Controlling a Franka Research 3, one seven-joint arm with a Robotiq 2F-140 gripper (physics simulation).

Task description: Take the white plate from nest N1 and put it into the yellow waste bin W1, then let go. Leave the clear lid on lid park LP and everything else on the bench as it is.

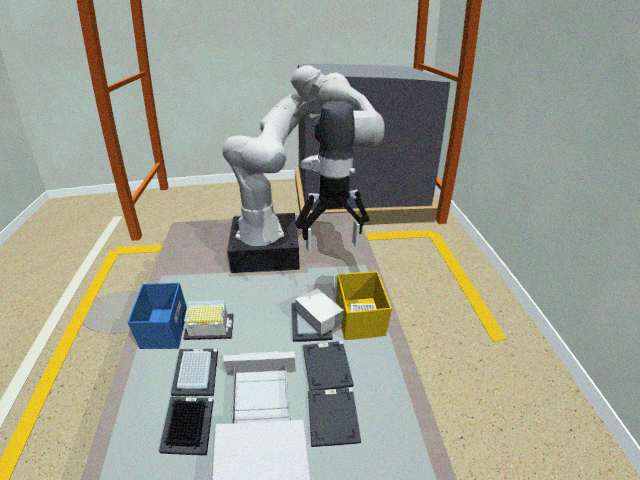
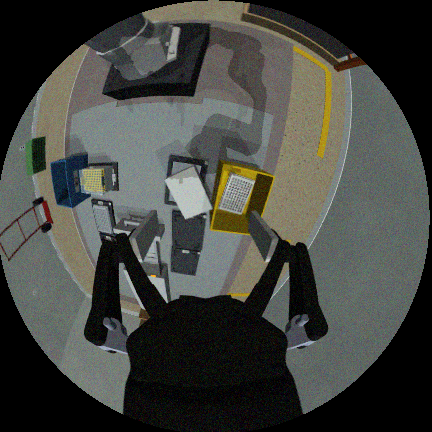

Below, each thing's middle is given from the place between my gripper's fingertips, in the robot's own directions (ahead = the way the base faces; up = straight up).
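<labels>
The whitish block [image 1: 320, 312] has my hand 4 cm short of it and 4 cm to the left of it, 22 cm above it. Then there is the black plate [image 1: 185, 429], which is far ahead of my hand, far to the right of it and well below it.
</labels>
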